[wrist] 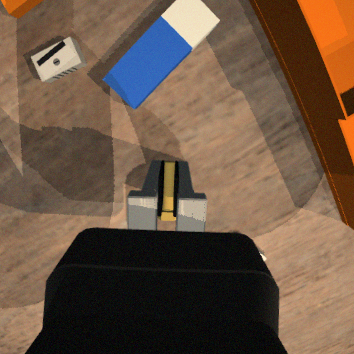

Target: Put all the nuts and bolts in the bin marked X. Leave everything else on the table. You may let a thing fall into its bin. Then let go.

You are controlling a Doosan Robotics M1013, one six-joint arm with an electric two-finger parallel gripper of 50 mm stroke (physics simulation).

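Places are measured from the arm's base along level axes (x back, y down, z right), in metres.
Pixels of known places: gripper, between the fingertips: (168, 177).
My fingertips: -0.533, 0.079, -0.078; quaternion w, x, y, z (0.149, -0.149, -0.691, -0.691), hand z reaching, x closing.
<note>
Behind a point stands the place of what it marks, as x, y, z.
My gripper (168, 177) {-0.533, 0.079, -0.078} is shut on a brass bolt (169, 195) {-0.530, 0.071, -0.069}, whose shank lies lengthwise between the two dark fingertips, with its hex head toward the gripper's body. Part of an orange bin (327, 165) {-0.628, 0.071, -0.050} shows at the right edge, with a divider inside. No X mark shows in this view, so I cannot tell which bin it is. No other nuts or bolts show.
A blue and white eraser (152, 62) {-0.550, 0.067, -0.143} lies on the wooden table (240, 180) {-0.574, 0.080, -0.059} beyond the fingers. A grey pencil sharpener (57, 60) {-0.503, 0.069, -0.164} lies at the upper left. A corner of another orange object (19, 7) {-0.494, 0.072, -0.201} shows at the top left.
</note>
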